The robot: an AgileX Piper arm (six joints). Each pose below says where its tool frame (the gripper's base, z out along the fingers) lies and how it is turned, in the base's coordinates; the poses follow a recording.
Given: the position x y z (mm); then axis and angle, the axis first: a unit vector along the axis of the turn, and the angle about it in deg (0 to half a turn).
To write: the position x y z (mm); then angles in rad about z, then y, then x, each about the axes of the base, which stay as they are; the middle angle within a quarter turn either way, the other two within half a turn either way. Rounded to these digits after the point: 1 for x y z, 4 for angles.
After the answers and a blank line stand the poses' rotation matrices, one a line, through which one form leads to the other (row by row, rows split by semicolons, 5 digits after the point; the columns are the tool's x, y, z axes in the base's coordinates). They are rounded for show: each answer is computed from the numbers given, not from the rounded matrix.
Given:
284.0 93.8 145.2 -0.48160 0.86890 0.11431 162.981
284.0 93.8 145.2 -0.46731 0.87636 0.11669 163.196
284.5 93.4 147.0 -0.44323 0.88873 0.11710 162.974
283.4 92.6 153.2 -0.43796 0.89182 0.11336 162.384
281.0 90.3 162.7 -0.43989 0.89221 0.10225 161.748
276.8 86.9 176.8 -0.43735 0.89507 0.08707 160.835
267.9 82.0 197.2 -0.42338 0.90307 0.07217 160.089
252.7 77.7 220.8 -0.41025 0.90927 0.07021 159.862
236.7 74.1 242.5 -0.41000 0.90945 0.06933 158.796
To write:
284.0 93.8 145.2 2.1036 0.1472 -2.7958
284.0 93.8 145.2 2.1361 0.1472 -2.7958
284.5 93.4 147.0 2.1886 0.1594 -2.7972
283.4 92.6 153.2 2.1986 0.1738 -2.7999
281.0 90.3 162.7 2.1935 0.1929 -2.8142
276.8 86.9 176.8 2.1981 0.2216 -2.8343
267.9 82.0 197.2 2.2289 0.2509 -2.8584
252.7 77.7 220.8 2.2573 0.2601 -2.8638
236.7 74.1 242.5 2.2545 0.2776 -2.8569

-0.50248 -0.85206 0.14662; -0.78515 0.52072 0.33526; -0.36201 0.05334 -0.93065
-0.52987 -0.83531 0.14662; -0.76784 0.54592 0.33526; -0.36009 0.06506 -0.93065
-0.57188 -0.80484 0.15870; -0.73627 0.58888 0.33336; -0.36175 0.07380 -0.92935
-0.57848 -0.79715 0.17293; -0.72854 0.60028 0.32999; -0.36686 0.06491 -0.92801
-0.57242 -0.79723 0.19174; -0.73318 0.60234 0.31564; -0.36713 0.04010 -0.92930
-0.57263 -0.78980 0.21979; -0.73263 0.61331 0.29512; -0.36789 0.00797 -0.92983
-0.59243 -0.76641 0.24827; -0.71725 0.64211 0.27064; -0.36683 -0.01773 -0.93012
-0.61255 -0.74742 0.25720; -0.69907 0.66412 0.26502; -0.36889 -0.01747 -0.92931
-0.60748 -0.74558 0.27401; -0.69542 0.66589 0.27013; -0.38386 -0.02646 -0.92301

